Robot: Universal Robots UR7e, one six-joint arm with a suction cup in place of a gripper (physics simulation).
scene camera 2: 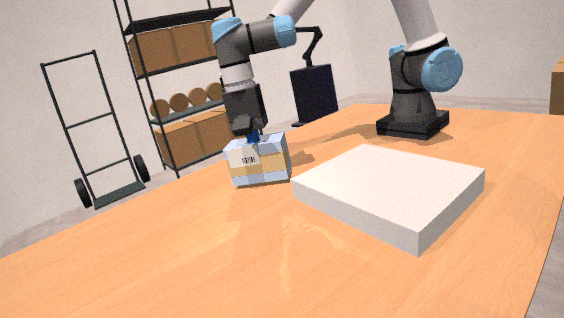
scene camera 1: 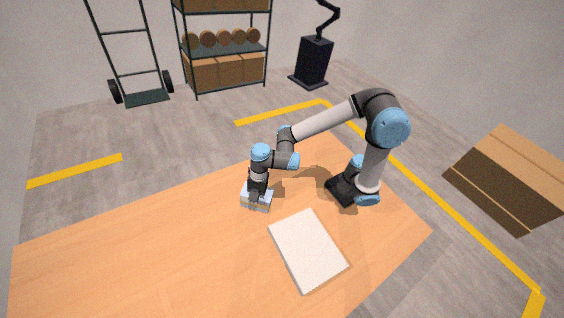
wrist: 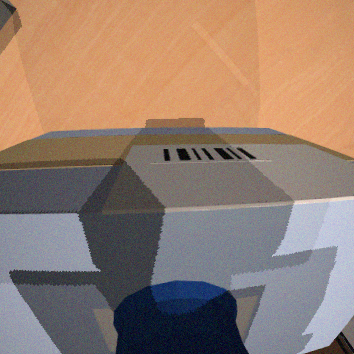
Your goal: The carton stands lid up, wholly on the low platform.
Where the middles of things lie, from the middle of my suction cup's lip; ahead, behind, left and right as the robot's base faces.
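Scene:
I have my suction cup 6 cm above the pale blue carton (scene camera 2: 267,160). As for the low white platform (scene camera 2: 406,200), it sits 10 cm below my suction cup, 33 cm to the left of it and 3 cm behind it.

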